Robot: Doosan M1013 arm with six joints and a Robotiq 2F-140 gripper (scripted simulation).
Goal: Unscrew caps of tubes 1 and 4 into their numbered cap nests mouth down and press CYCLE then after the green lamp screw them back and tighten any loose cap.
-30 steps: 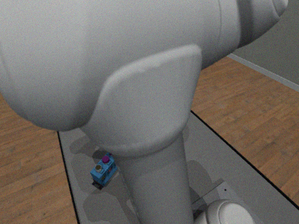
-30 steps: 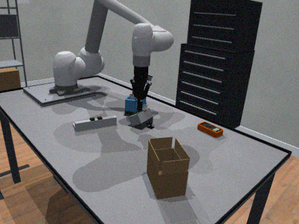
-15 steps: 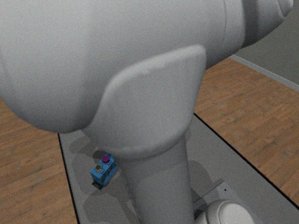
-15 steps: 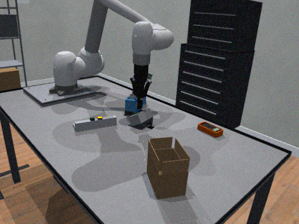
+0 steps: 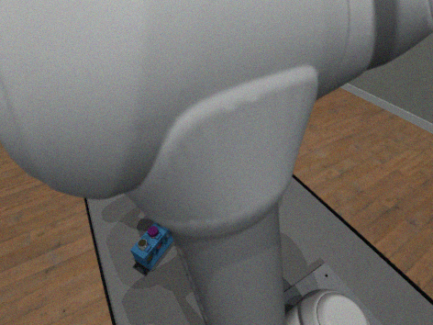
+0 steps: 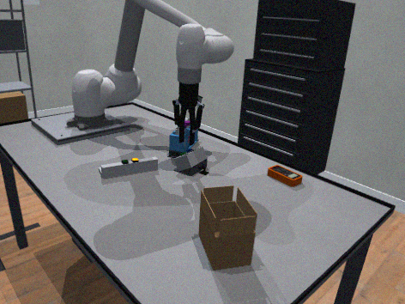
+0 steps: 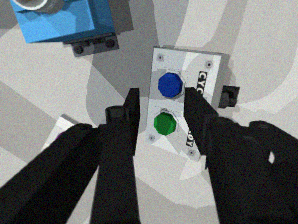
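The purple cap lies 140 mm to the right of my hand, 120 mm below it and 90 mm behind it. Also, from my hand: grey key housing 80 mm below, 30 mm ahead, 10 mm to the right; then green ready key 60 mm below, 30 mm to the right, 20 mm ahead; then blue cycle key 60 mm below, 10 mm to the left, 10 mm ahead.
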